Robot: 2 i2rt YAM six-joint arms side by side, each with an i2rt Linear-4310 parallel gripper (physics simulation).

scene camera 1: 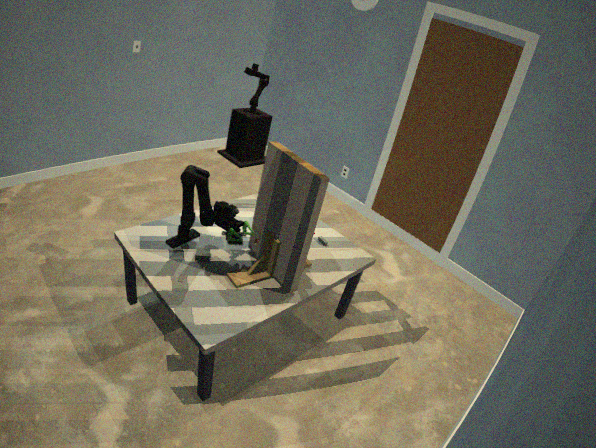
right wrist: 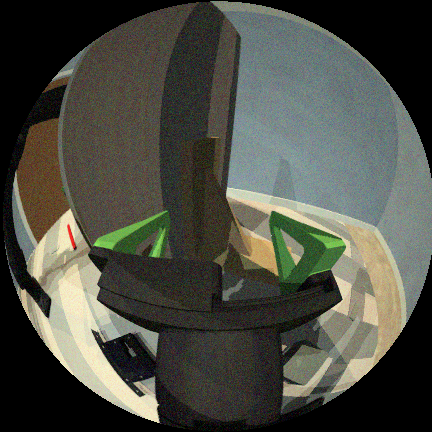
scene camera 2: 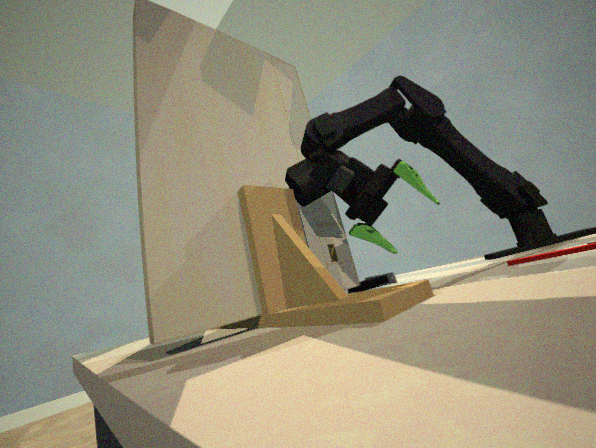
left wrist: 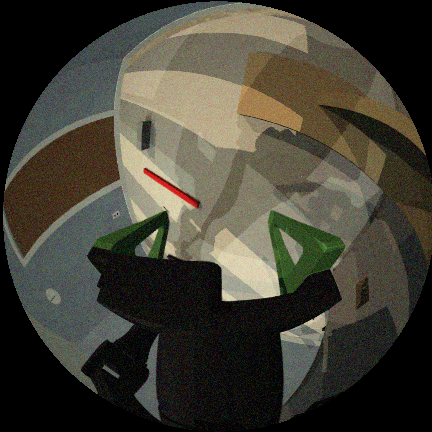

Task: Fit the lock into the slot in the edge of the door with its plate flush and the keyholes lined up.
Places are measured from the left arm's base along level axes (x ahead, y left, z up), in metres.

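Pixels of known places: left gripper, fingertip midpoint: [scene camera 2: 416,229] [left wrist: 218,215]; right gripper, fingertip midpoint: [scene camera 1: 248,237] [right wrist: 219,216]; left arm's base, origin of the base link: [scene camera 2: 538,246]; right arm's base, origin of the base link: [scene camera 1: 183,238].
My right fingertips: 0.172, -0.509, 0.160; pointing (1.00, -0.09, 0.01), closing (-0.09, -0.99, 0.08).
Note:
Ahead of a thing's pixels: the offset from my right fingertips to its middle, as dx, dy, dz. "*": to the spot under its first point.
The black lock {-0.155, +0.133, -0.149} [scene camera 2: 382,279] [right wrist: 127,357] lies on the table. Its long plate with small holes shows in the right wrist view, left of and below the fingers. The door panel {+0.133, +0.045, +0.157} [scene camera 1: 295,215] [scene camera 2: 215,150] [right wrist: 120,125] stands upright. The brown slot {* +0.008, +0.118, -0.064} [scene camera 2: 332,252] [left wrist: 362,292] in its edge is empty. My right gripper [scene camera 1: 243,231] [right wrist: 219,216] is open, low over the table beside the door; in scene camera 1 it largely hides the lock. My left gripper [scene camera 2: 417,228] [left wrist: 218,215] is open and empty, above the table. The keyholes cannot be made out.
A wooden bracket [scene camera 1: 250,277] [scene camera 2: 405,302] [left wrist: 272,112] [right wrist: 272,252] supports the door panel. A red bar {+0.102, +0.461, -0.157} [scene camera 2: 550,255] [left wrist: 171,187] [right wrist: 71,236] and a small dark block {+0.226, +0.485, -0.149} [scene camera 1: 322,241] [left wrist: 146,135] lie on the table. My left arm stands at the left in the right wrist view.

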